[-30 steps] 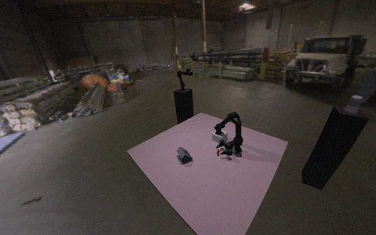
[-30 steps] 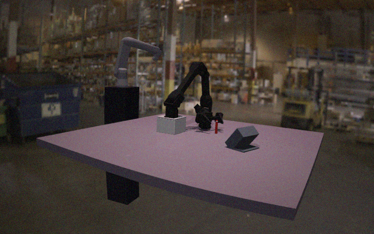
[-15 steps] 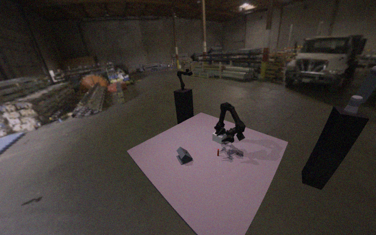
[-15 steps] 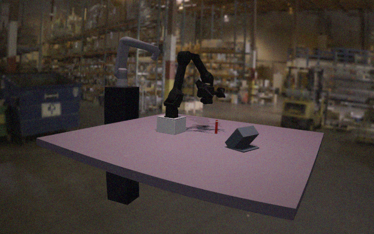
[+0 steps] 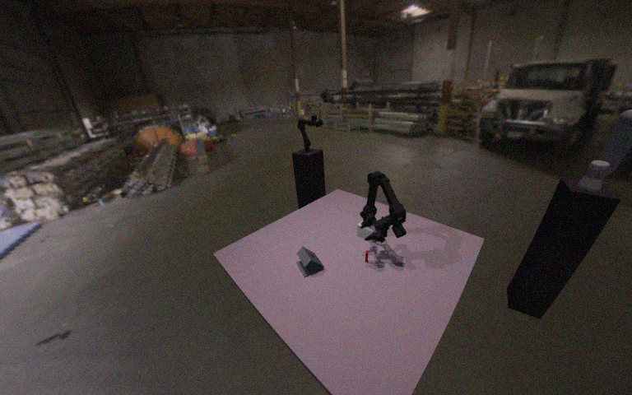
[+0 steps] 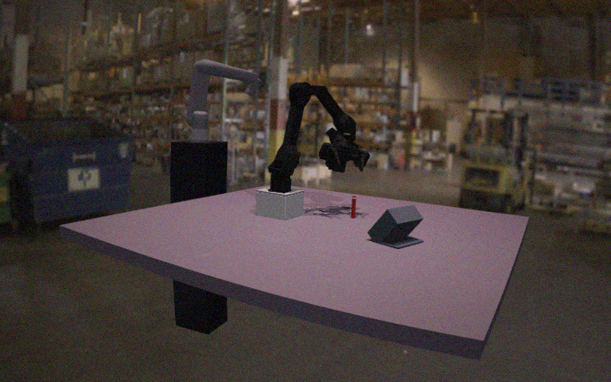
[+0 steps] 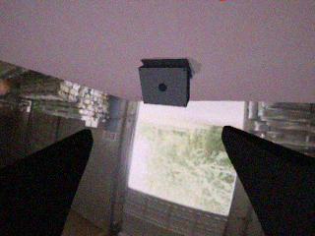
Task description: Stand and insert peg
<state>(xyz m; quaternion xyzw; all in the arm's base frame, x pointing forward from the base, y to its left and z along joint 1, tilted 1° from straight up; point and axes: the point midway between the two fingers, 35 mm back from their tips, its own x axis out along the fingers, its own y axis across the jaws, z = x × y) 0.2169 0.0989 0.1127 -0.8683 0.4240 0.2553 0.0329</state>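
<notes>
Now: gripper tip 130 mm above the red peg, 40 mm to the right of it and 10 mm short of it. Also, from my gripper tip: sloped panel: 230 mm to the right, 210 mm ahead, 140 mm below.
</notes>
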